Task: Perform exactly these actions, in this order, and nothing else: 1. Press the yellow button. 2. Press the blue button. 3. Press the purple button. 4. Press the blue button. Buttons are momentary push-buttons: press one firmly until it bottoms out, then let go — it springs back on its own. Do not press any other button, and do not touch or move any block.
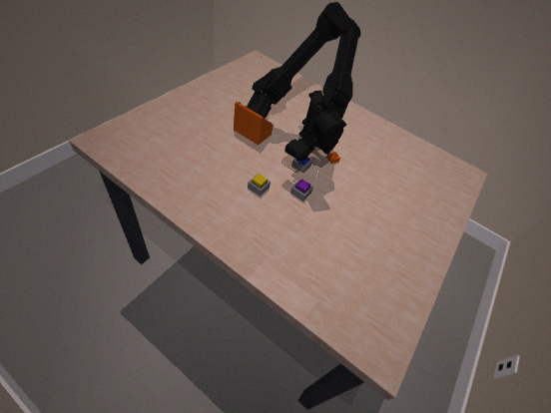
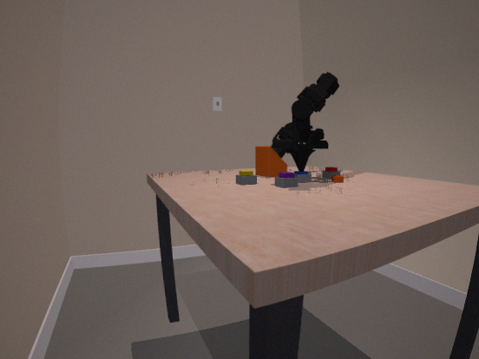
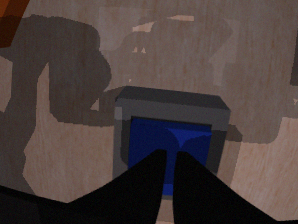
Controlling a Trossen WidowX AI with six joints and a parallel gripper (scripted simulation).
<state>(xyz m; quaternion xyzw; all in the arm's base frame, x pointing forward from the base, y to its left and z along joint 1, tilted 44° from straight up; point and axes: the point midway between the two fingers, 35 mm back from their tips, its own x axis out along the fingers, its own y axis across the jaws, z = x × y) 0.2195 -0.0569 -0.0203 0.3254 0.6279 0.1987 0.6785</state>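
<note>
The blue button lies 10 mm below my gripper tip. The rest, counted from my gripper tip: purple button: 50 mm ahead, 110 mm to the right; then red button: 10 mm behind, 160 mm to the left; then small orange block: 80 mm ahead, 90 mm to the left, 20 mm below.
</note>
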